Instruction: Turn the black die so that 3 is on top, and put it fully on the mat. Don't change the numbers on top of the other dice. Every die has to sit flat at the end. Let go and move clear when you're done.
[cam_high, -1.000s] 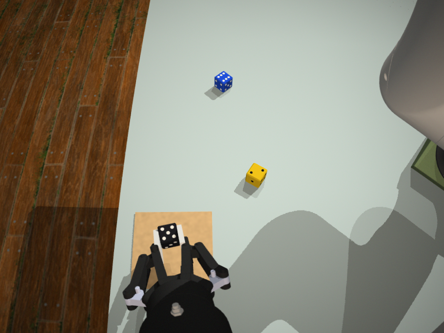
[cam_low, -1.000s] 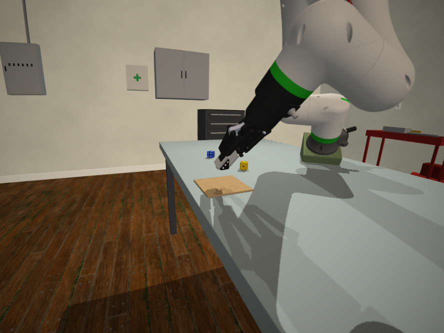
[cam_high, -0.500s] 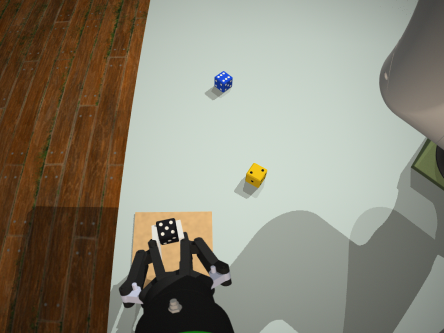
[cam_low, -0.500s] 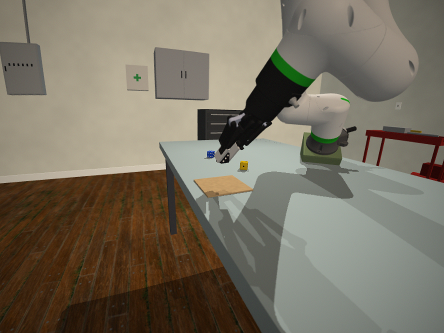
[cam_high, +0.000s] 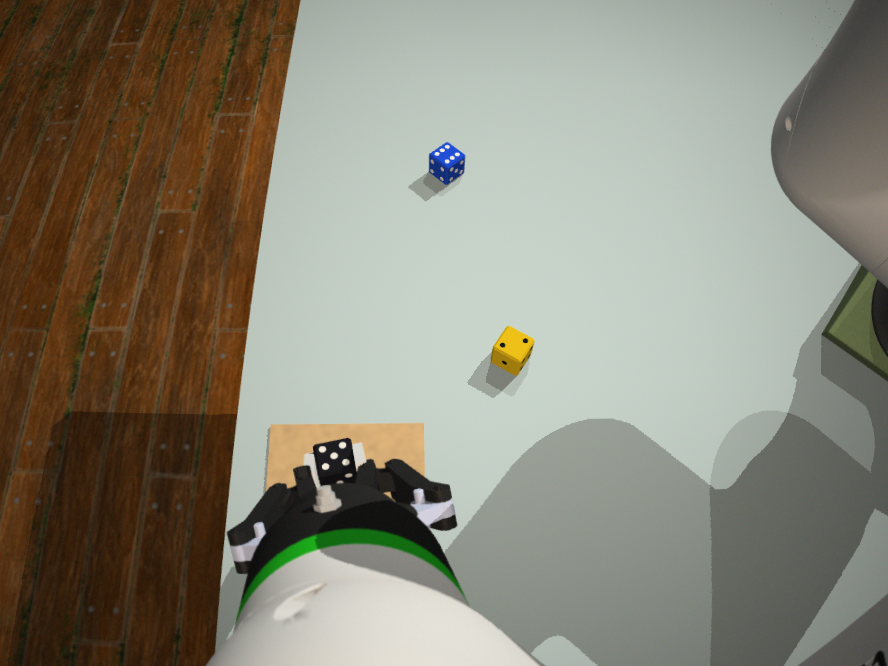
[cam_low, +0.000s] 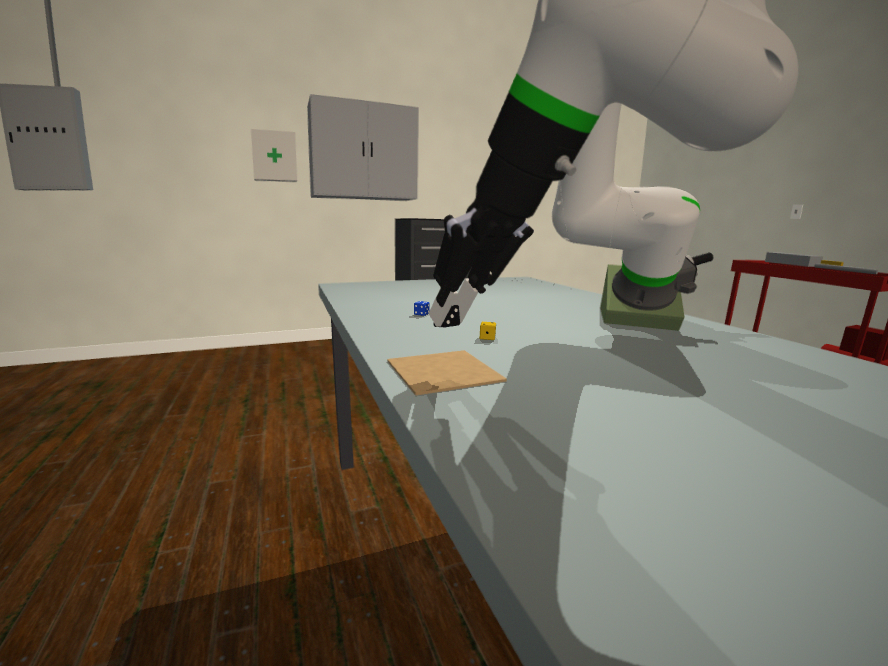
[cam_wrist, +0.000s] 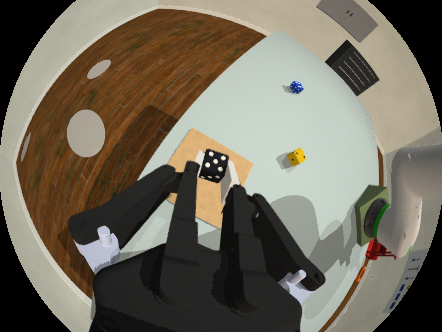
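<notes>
Right now the black die is 1 cm ahead of my hand, 1 cm to the right of it and 2 cm below it. Also, from my hand: yellow die: 10 cm behind, 19 cm to the right, 9 cm below; blue die: 2 cm ahead, 40 cm to the right, 9 cm below; tan mat: 1 cm ahead, 1 cm to the right, 11 cm below.
</notes>
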